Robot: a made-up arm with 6 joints.
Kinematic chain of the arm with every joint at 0, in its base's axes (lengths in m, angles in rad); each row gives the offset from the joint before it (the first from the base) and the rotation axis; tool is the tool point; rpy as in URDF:
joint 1: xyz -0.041 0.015 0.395 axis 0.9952 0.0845 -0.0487
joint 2: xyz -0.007 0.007 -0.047 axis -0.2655 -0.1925 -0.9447
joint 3: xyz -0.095 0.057 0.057 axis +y
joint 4: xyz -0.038 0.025 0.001 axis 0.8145 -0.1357 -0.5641
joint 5: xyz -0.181 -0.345 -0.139 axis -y
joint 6: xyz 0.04 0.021 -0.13 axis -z
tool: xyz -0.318 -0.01 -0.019 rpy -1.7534 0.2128 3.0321
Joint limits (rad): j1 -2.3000..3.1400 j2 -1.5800..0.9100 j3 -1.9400..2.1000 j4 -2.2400..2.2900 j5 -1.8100..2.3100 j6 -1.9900..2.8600
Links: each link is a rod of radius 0.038 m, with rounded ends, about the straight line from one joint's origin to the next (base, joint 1, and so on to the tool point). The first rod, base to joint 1, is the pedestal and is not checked.
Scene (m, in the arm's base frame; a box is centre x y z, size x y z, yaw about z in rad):
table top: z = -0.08
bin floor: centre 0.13 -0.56 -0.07 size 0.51 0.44 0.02 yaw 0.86
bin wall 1: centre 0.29 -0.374 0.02 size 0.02 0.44 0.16 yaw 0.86
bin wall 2: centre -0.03 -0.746 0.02 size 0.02 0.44 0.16 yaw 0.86
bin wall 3: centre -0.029 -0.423 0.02 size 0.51 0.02 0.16 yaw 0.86
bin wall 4: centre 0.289 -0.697 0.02 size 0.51 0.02 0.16 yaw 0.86
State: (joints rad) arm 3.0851 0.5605 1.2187 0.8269 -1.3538 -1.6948
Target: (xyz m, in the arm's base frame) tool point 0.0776 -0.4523 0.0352
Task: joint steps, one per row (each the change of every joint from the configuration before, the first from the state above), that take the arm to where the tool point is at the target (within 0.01 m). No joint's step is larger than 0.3 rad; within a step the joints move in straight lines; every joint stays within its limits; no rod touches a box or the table.
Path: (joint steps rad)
1: -0.2844 -0.0043 0.2204 0.1541 -0.1443 0.2578
2: -0.2843 -0.0043 0.2204 0.1541 -0.1442 0.2577
3: -0.2844 -0.0043 0.2205 0.1541 -0.1443 0.2578
4: 0.1611 0.1208 0.0733 0.0655 0.0933 0.2439
5: 0.1611 0.1208 0.0734 0.0655 0.0932 0.2438
6: 0.1610 0.1208 0.0733 0.0655 0.0933 0.2439

